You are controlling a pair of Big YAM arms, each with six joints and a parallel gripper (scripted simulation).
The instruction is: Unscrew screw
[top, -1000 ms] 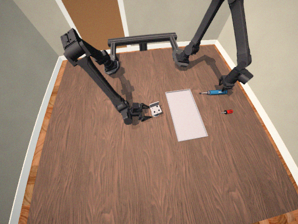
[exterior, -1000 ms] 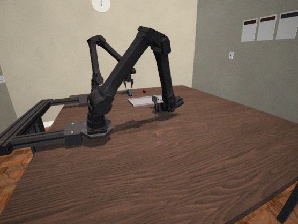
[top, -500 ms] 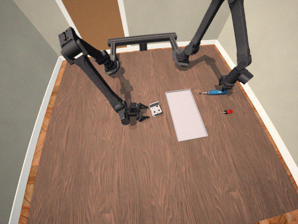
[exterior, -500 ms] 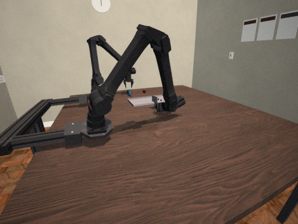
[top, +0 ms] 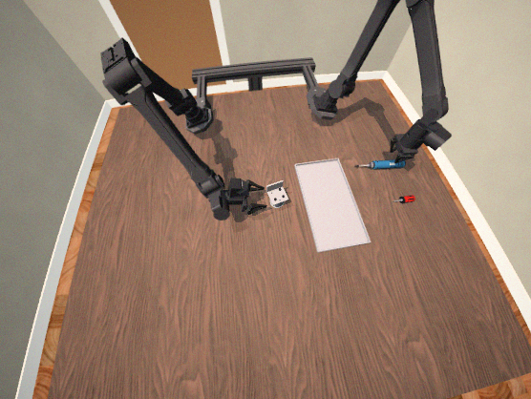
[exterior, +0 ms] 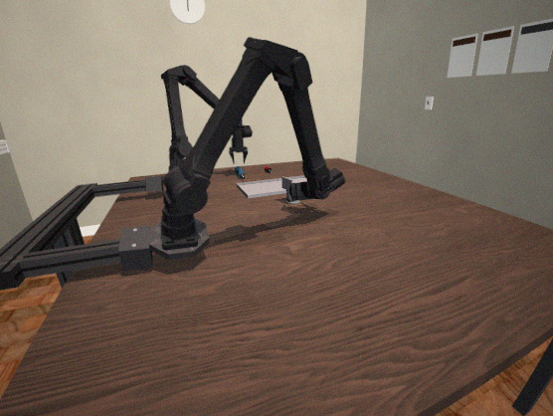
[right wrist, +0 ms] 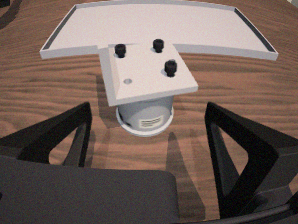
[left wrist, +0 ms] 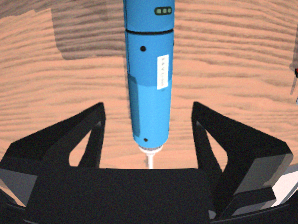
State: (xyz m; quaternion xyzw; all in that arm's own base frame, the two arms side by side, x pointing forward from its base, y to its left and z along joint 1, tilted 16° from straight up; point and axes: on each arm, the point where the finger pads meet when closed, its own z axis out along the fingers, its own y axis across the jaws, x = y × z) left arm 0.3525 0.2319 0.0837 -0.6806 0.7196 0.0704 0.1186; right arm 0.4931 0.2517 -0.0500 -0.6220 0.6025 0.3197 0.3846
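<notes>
Now: the bracket 60 mm to the left of my right hand. The rest, counted from my right hand: joint module body (60 mm to the left, 40 mm below); flat tray (30 mm ahead, 290 mm to the left, 60 mm below); small red-handled screwdriver (70 mm ahead, 630 mm to the left, 50 mm below).
</notes>
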